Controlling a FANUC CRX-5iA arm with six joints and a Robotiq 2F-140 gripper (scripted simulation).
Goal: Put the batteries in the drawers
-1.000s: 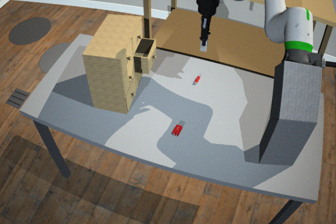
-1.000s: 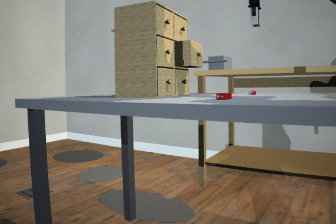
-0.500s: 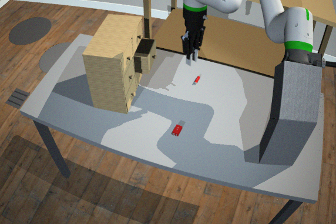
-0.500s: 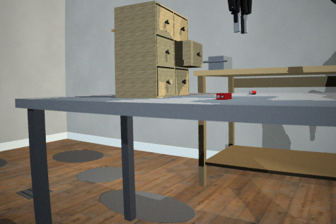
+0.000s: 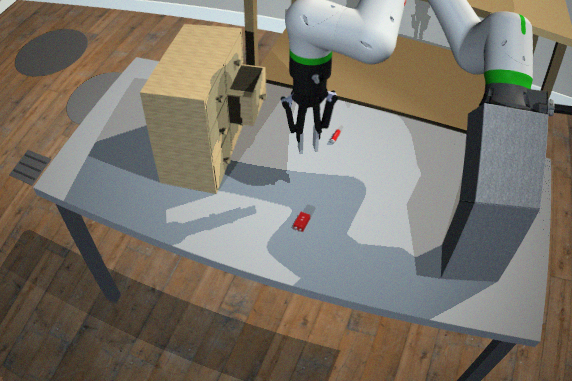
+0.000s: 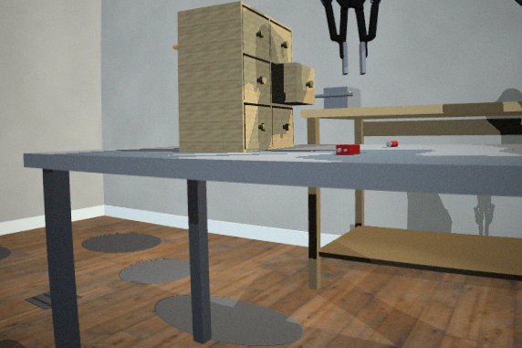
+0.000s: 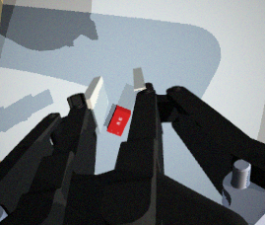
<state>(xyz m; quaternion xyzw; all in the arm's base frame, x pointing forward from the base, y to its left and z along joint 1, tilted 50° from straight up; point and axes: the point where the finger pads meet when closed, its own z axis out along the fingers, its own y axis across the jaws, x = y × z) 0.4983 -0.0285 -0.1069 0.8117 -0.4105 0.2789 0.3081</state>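
The red nine-volt battery is 20 mm behind my hand, 120 mm to the left of it and 190 mm below it.
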